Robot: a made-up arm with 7 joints. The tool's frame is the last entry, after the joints.
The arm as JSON. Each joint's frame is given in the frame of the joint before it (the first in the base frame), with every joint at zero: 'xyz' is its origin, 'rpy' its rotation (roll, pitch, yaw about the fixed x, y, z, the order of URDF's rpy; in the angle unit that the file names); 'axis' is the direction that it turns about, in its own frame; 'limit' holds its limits. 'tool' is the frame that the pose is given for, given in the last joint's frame.
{
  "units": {
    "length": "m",
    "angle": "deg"
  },
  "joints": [
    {
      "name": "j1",
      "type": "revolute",
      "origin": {
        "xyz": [
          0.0,
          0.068,
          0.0
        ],
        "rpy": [
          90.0,
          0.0,
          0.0
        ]
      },
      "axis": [
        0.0,
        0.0,
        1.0
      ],
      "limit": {
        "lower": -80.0,
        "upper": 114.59
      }
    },
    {
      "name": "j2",
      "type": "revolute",
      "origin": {
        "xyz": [
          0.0,
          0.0,
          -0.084
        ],
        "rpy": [
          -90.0,
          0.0,
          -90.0
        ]
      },
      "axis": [
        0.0,
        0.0,
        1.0
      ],
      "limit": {
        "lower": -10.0,
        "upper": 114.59
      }
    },
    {
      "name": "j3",
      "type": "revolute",
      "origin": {
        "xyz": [
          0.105,
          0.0,
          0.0
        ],
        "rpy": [
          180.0,
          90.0,
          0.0
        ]
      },
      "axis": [
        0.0,
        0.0,
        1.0
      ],
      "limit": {
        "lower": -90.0,
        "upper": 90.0
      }
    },
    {
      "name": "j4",
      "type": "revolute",
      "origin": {
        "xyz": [
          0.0,
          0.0,
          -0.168
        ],
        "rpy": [
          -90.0,
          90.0,
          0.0
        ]
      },
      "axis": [
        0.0,
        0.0,
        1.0
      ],
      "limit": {
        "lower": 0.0,
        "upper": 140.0
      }
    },
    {
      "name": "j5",
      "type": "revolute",
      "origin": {
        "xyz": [
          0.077,
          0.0,
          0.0
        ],
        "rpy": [
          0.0,
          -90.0,
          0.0
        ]
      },
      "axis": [
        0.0,
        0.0,
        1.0
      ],
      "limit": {
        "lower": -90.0,
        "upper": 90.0
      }
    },
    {
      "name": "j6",
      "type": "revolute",
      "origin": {
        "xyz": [
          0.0,
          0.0,
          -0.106
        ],
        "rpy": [
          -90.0,
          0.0,
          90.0
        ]
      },
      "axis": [
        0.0,
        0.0,
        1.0
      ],
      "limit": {
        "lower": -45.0,
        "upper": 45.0
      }
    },
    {
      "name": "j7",
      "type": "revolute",
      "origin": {
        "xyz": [
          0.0,
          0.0,
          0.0
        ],
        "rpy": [
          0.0,
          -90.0,
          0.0
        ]
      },
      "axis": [
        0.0,
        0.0,
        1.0
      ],
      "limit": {
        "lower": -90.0,
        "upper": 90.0
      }
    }
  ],
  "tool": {
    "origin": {
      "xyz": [
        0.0,
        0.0,
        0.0
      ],
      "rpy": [
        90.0,
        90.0,
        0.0
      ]
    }
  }
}
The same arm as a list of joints. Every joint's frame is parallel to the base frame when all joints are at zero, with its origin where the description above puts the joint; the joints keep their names.
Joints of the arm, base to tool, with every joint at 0 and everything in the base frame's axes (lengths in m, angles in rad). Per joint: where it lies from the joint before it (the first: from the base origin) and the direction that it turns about. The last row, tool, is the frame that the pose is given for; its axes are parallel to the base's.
j1: axis -y xyz 0 0.068 0
j2: axis +x xyz 0 0.084 0
j3: axis +z xyz 0 0 -0.105
j4: axis -y xyz 0 0 -0.168
j5: axis +z xyz 0 0 -0.077
j6: axis +y xyz 0 0 -0.106
j7: axis -x xyz 0 0 0
tool: xyz 0 0 0
Joint limits (rad, base to tool): -1.3963..2 -0.1745..2 -1.5708..1.5708 0..2.4435 -1.5708..1.5708 -0.7854..0.7854 -1.5708..1.5708

